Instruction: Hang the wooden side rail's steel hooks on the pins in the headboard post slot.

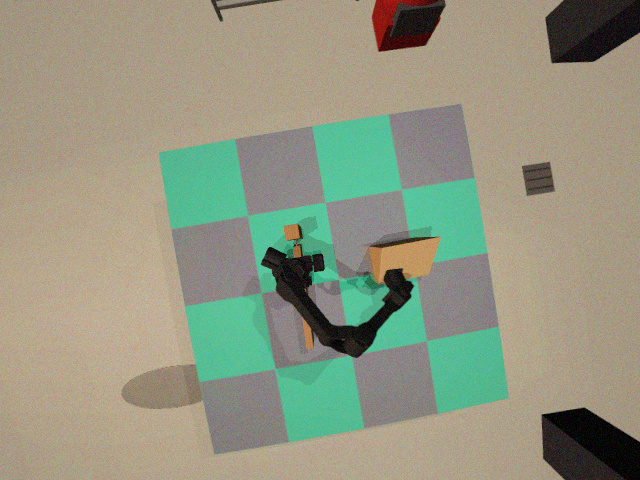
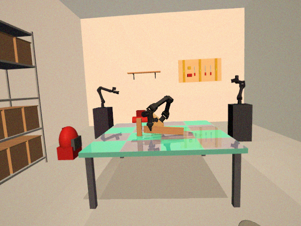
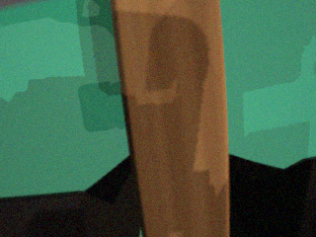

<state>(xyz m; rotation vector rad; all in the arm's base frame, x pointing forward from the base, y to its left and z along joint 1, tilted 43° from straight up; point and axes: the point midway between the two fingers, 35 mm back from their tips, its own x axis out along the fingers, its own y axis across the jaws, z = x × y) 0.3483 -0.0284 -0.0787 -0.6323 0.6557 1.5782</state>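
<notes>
My gripper tip is 1 cm short of the headboard post, 12 cm to the left of it and 4 cm below it.
</notes>
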